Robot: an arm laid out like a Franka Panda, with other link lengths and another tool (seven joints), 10 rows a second.
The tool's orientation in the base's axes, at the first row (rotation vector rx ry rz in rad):
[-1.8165 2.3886 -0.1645]
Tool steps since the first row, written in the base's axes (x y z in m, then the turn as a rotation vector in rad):
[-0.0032 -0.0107 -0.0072 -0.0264 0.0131 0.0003]
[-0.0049 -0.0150 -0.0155 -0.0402 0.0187 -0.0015]
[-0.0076 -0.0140 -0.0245 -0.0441 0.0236 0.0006]
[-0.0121 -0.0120 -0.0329 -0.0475 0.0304 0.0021]
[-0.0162 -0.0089 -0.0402 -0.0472 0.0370 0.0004]
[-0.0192 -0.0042 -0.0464 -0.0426 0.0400 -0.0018]
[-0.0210 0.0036 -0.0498 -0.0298 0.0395 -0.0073]
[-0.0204 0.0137 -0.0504 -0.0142 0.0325 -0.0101]
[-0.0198 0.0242 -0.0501 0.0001 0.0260 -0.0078]
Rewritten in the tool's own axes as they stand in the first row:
[0.0115 0.0014 0.0066 -0.0057 0.0285 -0.0049]
[0.0164 0.0033 0.0145 -0.0074 0.0434 -0.0056]
[0.0165 0.0076 0.0229 -0.0112 0.0480 -0.0084]
[0.0161 0.0138 0.0303 -0.0169 0.0528 -0.0105]
[0.0145 0.0198 0.0368 -0.0232 0.0546 -0.0088]
[0.0111 0.0249 0.0424 -0.0273 0.0514 -0.0058]
[0.0042 0.0293 0.0454 -0.0299 0.0400 0.0018]
[-0.0057 0.0315 0.0460 -0.0272 0.0238 0.0073]
[-0.0160 0.0337 0.0458 -0.0248 0.0082 0.0076]

